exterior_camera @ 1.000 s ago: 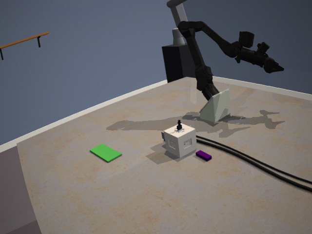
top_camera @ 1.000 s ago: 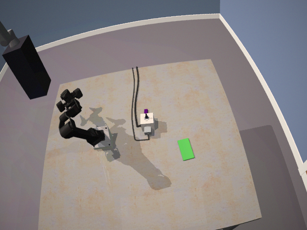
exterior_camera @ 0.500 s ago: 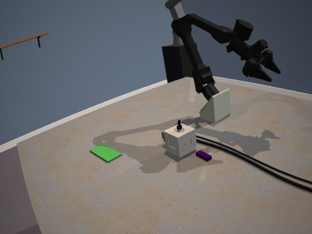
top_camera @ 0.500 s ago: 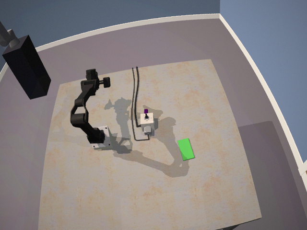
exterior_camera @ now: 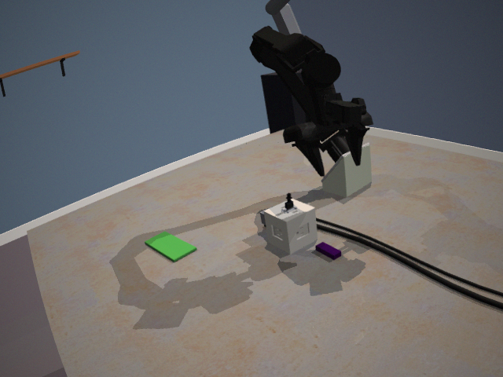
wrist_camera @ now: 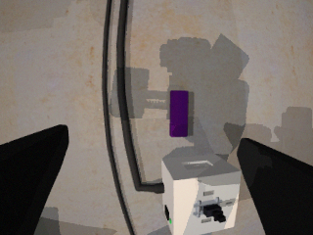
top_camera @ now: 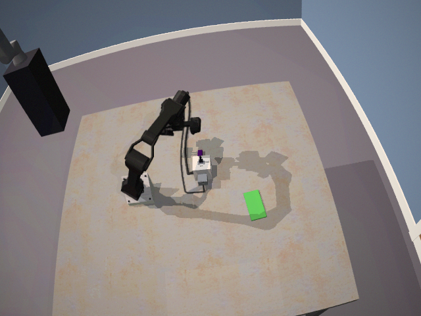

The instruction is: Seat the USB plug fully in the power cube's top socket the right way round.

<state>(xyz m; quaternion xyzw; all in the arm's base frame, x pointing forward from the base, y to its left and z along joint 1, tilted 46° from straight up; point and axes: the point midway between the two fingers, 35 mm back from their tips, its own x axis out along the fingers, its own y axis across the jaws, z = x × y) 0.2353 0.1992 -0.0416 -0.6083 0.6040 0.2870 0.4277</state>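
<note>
The usb plug lies 6 cm ahead of my gripper tip, 10 cm to the right of it and 7 cm below it. From my gripper tip the other things lie so: purple block (5 cm ahead, 16 cm below); then socket (6 cm ahead, 10 cm to the right, 9 cm below); then flat green pad (25 cm ahead, 31 cm to the right, 16 cm below).
</note>
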